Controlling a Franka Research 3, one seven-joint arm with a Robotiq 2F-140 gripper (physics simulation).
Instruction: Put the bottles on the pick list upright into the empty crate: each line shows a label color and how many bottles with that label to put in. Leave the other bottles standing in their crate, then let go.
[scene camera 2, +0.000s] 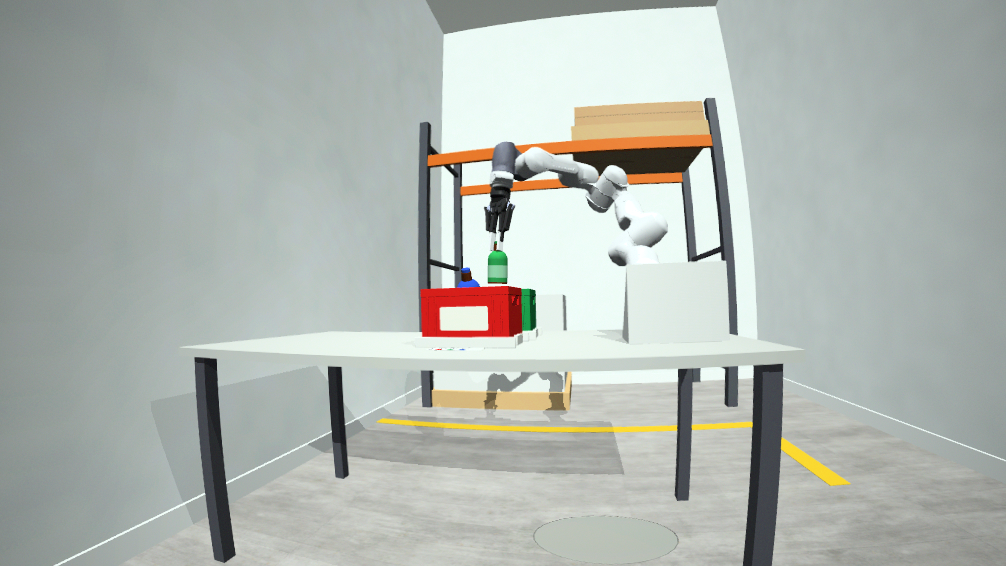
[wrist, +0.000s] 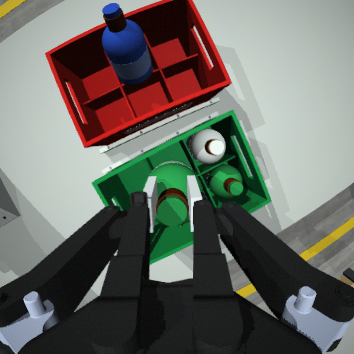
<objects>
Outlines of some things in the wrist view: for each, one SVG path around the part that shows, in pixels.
My gripper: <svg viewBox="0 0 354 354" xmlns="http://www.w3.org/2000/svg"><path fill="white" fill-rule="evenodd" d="M354 288L311 266L239 204L228 201L223 202L221 207L211 206L211 202L207 200L205 193L199 191L194 175L186 175L190 231L193 231L193 278L172 282L149 279L150 232L153 232L156 213L157 182L156 176L148 176L143 191L134 191L129 194L129 209L120 210L118 205L112 204L103 207L30 271L0 287L0 341L10 354L324 354L324 352L332 351L336 348L354 316ZM109 261L100 294L74 311ZM218 234L263 301L277 318L233 291L225 253L221 253Z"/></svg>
A blue bottle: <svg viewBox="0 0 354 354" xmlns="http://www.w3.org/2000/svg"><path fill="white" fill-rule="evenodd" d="M108 3L102 8L103 18L107 25L101 37L103 50L123 84L129 86L142 84L151 76L153 70L143 31L137 23L124 18L118 3Z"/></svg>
A green bottle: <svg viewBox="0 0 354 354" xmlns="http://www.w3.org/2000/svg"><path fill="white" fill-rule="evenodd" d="M170 159L159 163L148 174L141 191L143 191L148 176L156 176L157 203L155 221L163 225L176 226L189 221L186 175L195 176L199 191L203 192L203 187L198 176L186 163Z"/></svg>
</objects>
